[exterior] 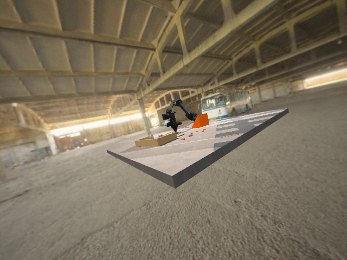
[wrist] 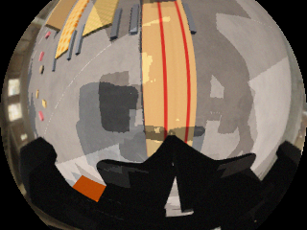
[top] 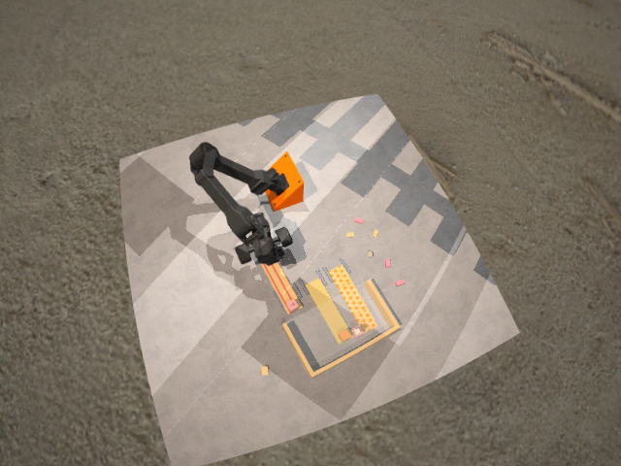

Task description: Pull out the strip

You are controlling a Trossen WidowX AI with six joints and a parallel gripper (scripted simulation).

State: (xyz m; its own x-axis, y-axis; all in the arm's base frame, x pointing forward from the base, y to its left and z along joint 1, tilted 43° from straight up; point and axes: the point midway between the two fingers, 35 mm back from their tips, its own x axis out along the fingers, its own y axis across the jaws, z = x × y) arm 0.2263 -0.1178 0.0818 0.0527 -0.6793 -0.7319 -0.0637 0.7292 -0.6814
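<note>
Now: gripper tip 100 mm short of the strip and 10 mm to the right of it.
</note>
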